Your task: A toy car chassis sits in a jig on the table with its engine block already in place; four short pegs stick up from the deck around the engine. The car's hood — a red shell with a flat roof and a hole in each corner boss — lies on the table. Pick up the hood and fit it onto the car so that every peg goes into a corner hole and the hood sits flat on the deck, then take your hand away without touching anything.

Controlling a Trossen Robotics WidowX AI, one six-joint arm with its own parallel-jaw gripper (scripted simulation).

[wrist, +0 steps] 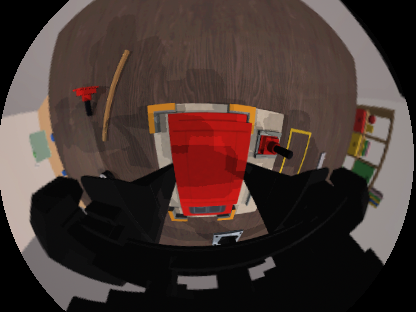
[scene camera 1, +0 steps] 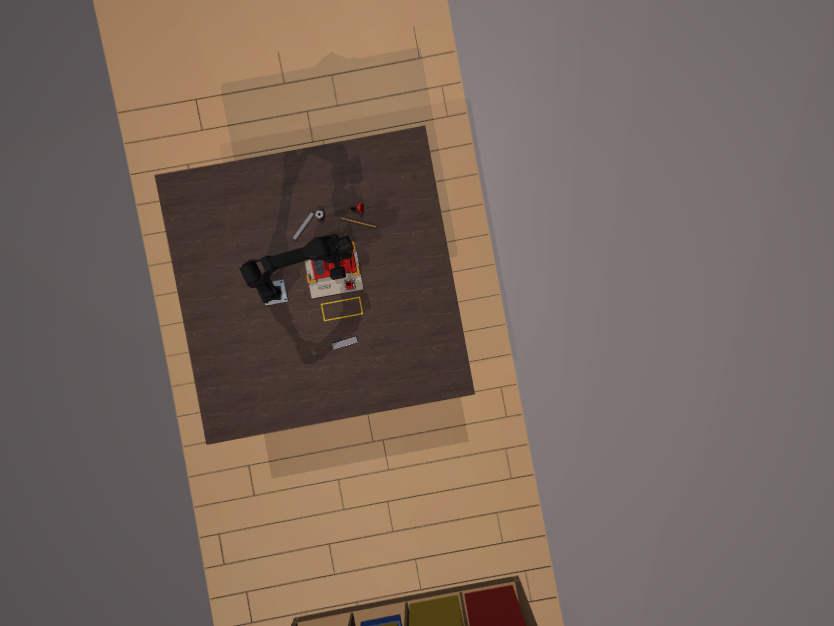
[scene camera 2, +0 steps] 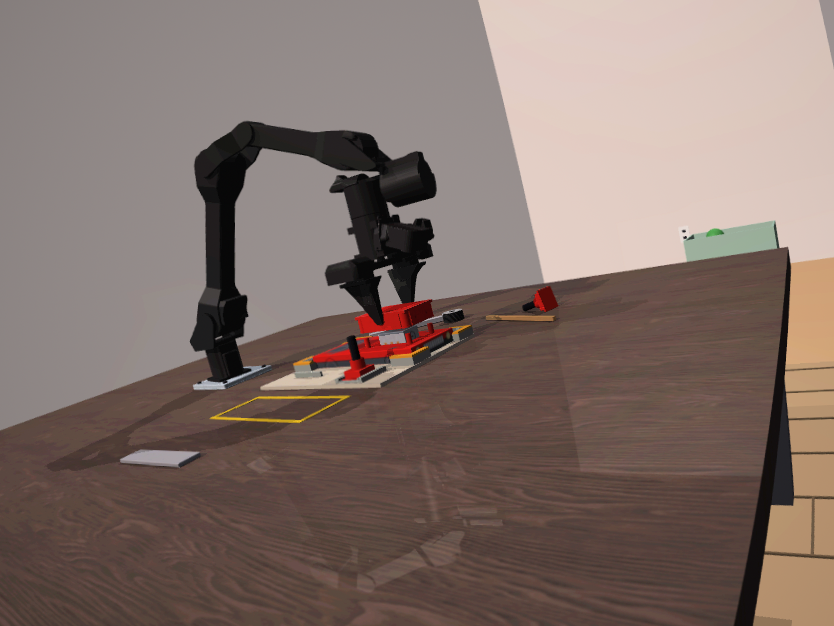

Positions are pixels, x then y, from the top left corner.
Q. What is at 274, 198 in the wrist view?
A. My gripper.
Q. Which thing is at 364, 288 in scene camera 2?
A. My gripper.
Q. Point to a red hood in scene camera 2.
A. At 400, 316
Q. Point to a cream jig plate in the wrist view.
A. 267, 123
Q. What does my gripper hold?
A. A red hood.
